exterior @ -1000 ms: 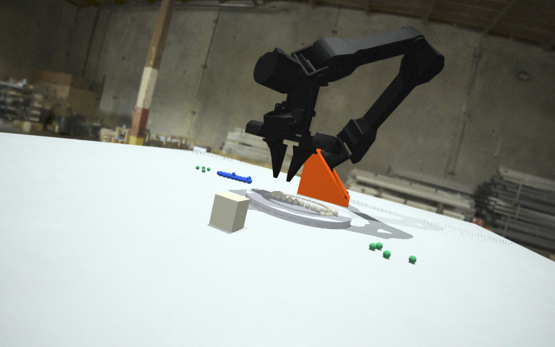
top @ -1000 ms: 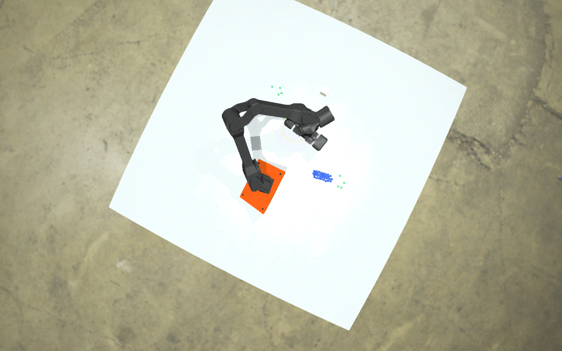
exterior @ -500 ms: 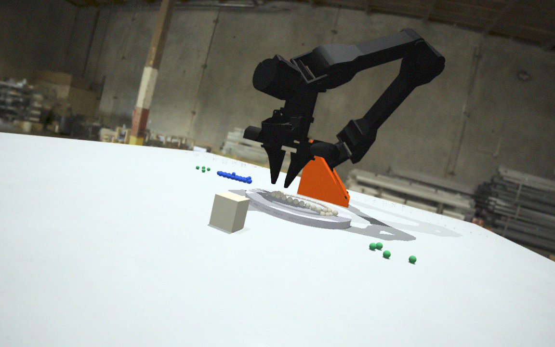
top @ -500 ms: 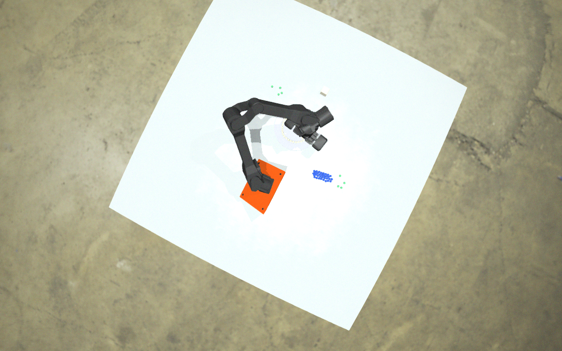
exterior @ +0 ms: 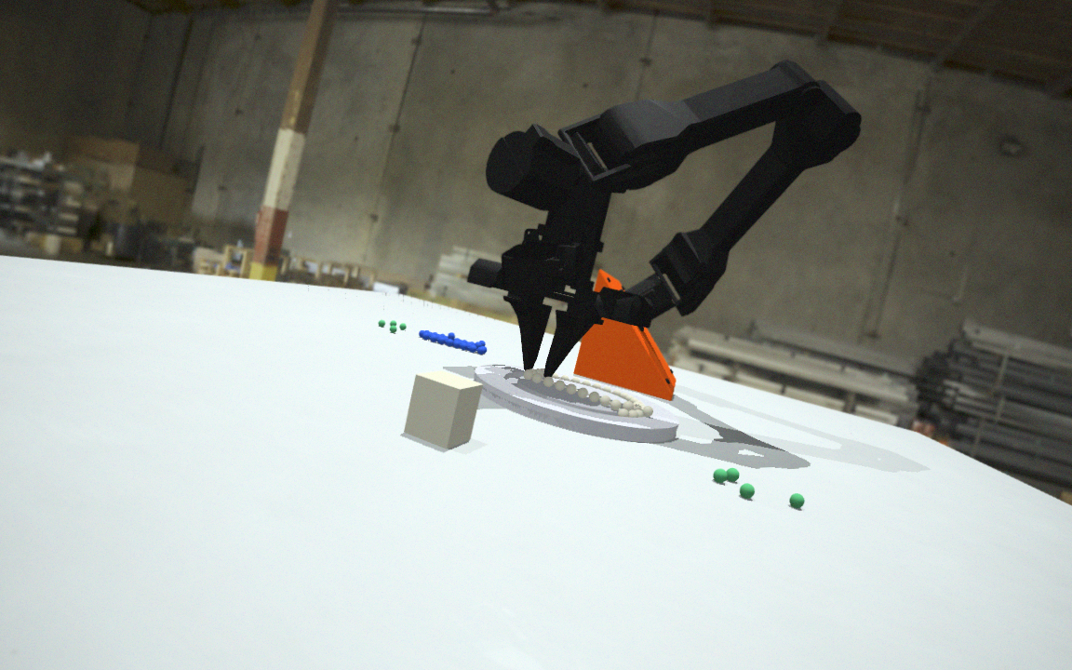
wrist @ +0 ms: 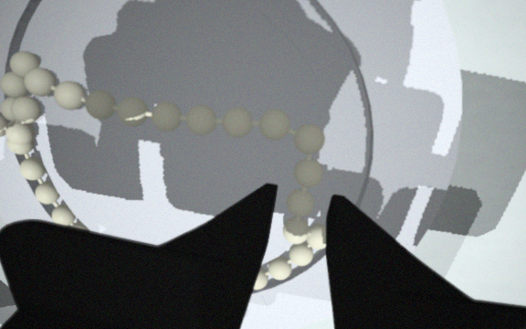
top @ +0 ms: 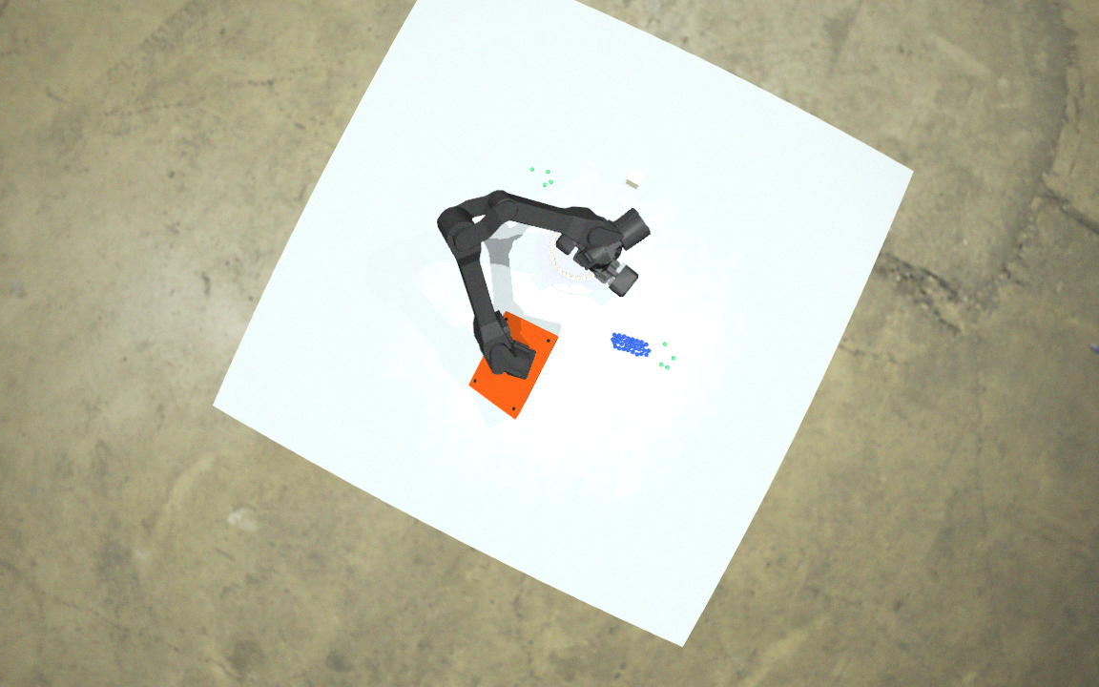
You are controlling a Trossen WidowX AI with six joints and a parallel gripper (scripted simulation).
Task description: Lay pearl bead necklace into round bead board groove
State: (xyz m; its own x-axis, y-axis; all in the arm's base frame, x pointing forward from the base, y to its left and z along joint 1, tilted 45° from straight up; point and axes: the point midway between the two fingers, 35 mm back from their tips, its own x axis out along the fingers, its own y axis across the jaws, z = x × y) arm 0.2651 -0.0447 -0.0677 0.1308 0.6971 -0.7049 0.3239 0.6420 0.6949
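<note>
Now: the round bead board 20 mm ahead of my gripper tip, 40 mm to the left of it and 10 mm below it. From my gripper tip the other things lie so: cream cube 220 mm ahead, 20 mm to the right.
</note>
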